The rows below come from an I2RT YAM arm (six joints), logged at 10 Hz.
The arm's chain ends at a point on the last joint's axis. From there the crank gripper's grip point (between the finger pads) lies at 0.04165 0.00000 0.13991 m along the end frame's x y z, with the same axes.
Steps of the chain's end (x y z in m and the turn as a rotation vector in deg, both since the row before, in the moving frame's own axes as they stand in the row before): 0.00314, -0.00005, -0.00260, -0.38, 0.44, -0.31; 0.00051, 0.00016, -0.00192, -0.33, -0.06, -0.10; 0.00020, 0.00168, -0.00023, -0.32, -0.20, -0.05; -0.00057, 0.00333, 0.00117, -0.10, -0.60, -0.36; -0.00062, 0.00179, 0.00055, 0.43, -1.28, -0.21; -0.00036, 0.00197, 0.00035, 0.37, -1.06, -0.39; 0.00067, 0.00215, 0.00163, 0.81, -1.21, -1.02; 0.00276, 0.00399, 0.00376, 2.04, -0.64, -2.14; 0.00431, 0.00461, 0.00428, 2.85, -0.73, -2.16; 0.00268, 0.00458, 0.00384, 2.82, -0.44, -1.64; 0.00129, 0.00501, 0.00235, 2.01, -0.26, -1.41
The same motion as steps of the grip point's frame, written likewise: 0.00422, 0.00065, -0.00293, -0.38, 0.44, -0.31; 0.00036, 0.00089, -0.00188, -0.33, -0.06, -0.10; -0.00029, 0.00243, -0.00009, -0.32, -0.20, -0.05; -0.00204, 0.00332, 0.00160, -0.10, -0.60, -0.36; -0.00376, 0.00059, 0.00144, 0.43, -1.28, -0.21; -0.00296, 0.00079, 0.00109, 0.37, -1.06, -0.39; -0.00232, -0.00055, 0.00246, 0.81, -1.21, -1.02; 0.00107, -0.00252, 0.00410, 2.04, -0.64, -2.14; 0.00236, -0.00389, 0.00459, 2.85, -0.73, -2.16; 0.00149, -0.00349, 0.00396, 2.82, -0.44, -1.64; 0.00058, -0.00092, 0.00243, 2.01, -0.26, -1.41
